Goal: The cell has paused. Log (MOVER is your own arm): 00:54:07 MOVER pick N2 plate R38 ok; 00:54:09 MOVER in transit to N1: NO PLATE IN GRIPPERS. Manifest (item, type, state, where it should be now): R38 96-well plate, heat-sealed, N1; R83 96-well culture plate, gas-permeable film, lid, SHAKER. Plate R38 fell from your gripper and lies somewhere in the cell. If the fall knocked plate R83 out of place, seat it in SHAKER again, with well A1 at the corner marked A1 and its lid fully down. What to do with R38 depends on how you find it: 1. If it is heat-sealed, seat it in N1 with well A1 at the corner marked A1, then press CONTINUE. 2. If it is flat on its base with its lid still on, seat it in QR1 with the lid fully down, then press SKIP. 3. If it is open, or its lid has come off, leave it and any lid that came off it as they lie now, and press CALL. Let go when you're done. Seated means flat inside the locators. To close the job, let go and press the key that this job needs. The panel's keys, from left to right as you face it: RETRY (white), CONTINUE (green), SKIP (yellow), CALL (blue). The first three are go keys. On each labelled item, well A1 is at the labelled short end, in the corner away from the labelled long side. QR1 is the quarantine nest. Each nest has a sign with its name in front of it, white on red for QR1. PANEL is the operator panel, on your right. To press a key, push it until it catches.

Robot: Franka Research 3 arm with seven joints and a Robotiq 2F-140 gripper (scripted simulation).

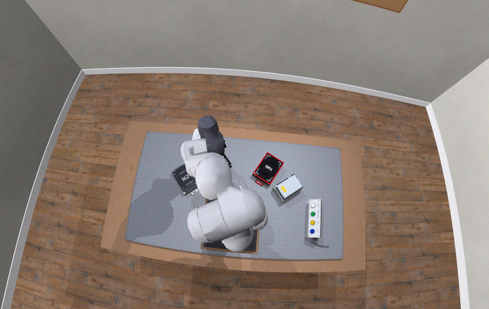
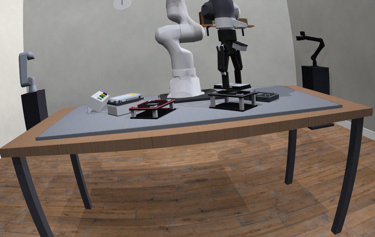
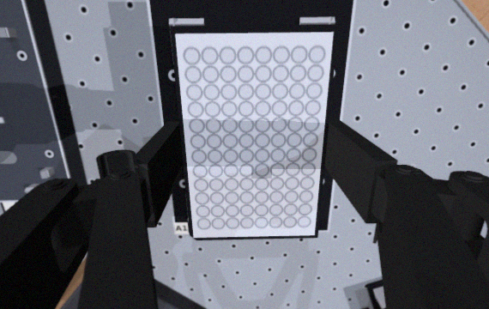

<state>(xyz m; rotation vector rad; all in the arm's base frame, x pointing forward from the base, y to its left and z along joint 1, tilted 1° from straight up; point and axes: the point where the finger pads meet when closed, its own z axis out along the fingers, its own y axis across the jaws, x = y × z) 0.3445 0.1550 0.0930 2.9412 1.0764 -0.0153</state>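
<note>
The N1 nest lies 50 mm below my hand. From my hand the other things lie so: QR1 nest: 320 mm to the right, 70 mm below, 20 mm behind; then plate R38: 20 mm below; then retry key: 580 mm to the right, 230 mm behind, 40 mm below.
</note>
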